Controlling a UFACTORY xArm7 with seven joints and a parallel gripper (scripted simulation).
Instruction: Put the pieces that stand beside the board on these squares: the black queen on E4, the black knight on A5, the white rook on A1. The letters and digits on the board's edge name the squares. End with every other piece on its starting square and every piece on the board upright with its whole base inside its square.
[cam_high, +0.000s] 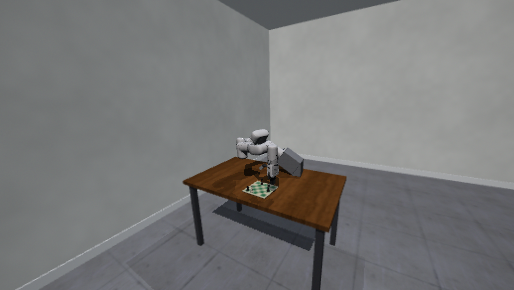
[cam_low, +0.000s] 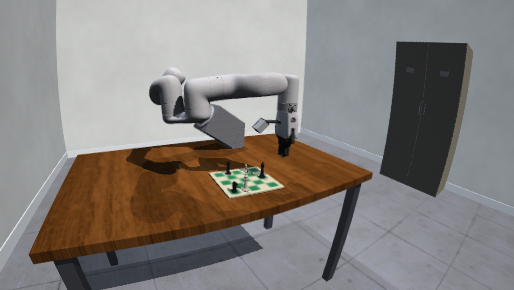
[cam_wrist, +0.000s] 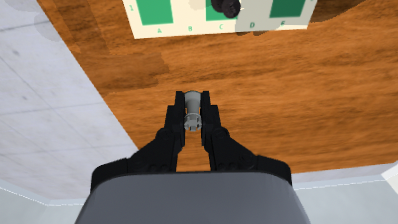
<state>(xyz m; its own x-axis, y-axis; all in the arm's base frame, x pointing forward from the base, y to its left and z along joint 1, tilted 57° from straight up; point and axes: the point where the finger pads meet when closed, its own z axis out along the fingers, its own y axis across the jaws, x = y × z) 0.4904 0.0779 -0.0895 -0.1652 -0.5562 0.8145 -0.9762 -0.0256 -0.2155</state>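
Right now my hand is 40 mm past the black queen, 60 mm to the left of it and 90 mm above it. Round my hand: white rook: 10 mm below; then cream board: 50 mm behind, 140 mm to the right, 120 mm below; then short black piece: 130 mm behind, 170 mm to the right, 90 mm below.
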